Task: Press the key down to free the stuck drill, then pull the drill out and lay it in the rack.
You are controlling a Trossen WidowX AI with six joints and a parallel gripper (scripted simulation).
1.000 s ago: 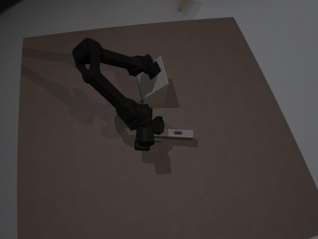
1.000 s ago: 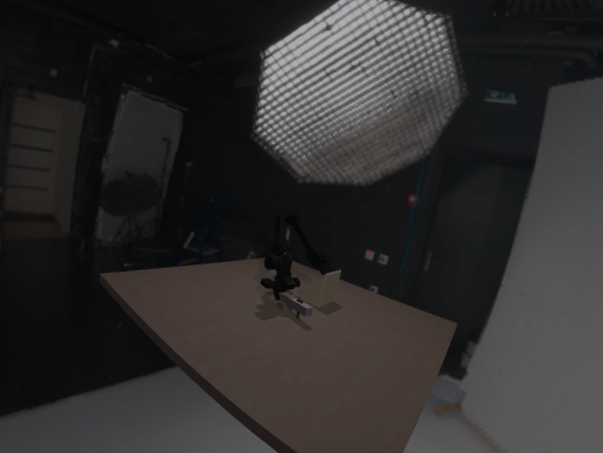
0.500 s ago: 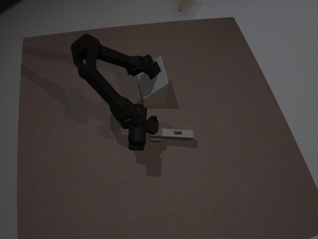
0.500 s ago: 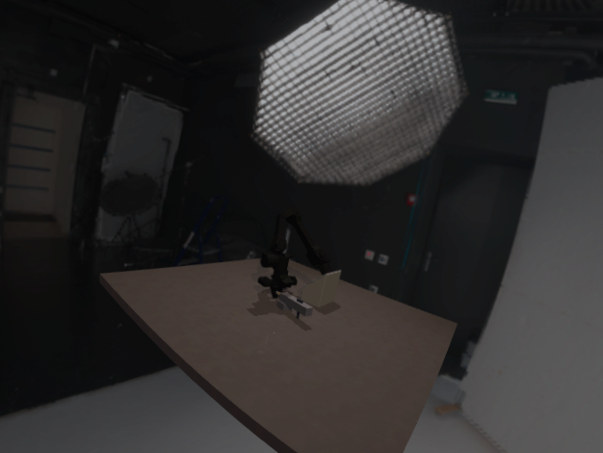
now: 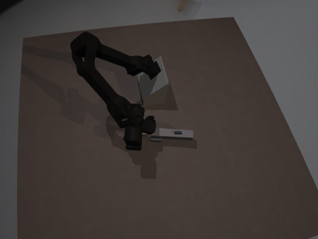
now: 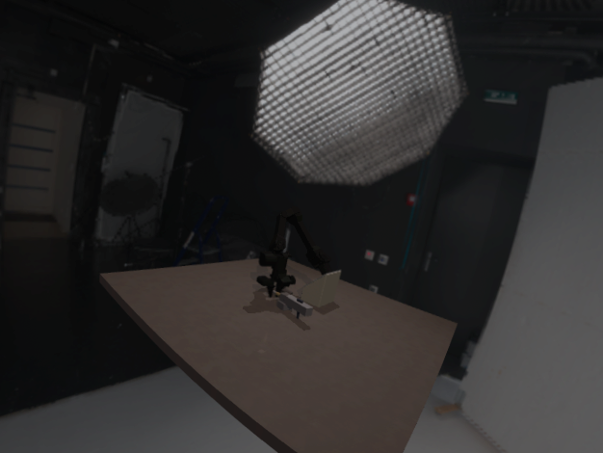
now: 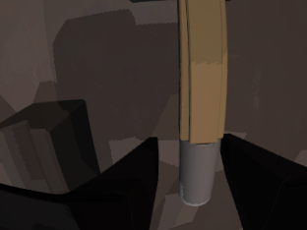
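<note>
Right now my gripper tip is 2 cm short of the drill, 5 cm to the right of it and 3 cm below it. The rest, counted from my gripper tip: dark key 7 cm ahead, 17 cm to the left, 4 cm above; then grey rack 8 cm behind, 2 cm to the left; then long pale grey block 6 cm ahead, 14 cm to the left, 3 cm above.
</note>
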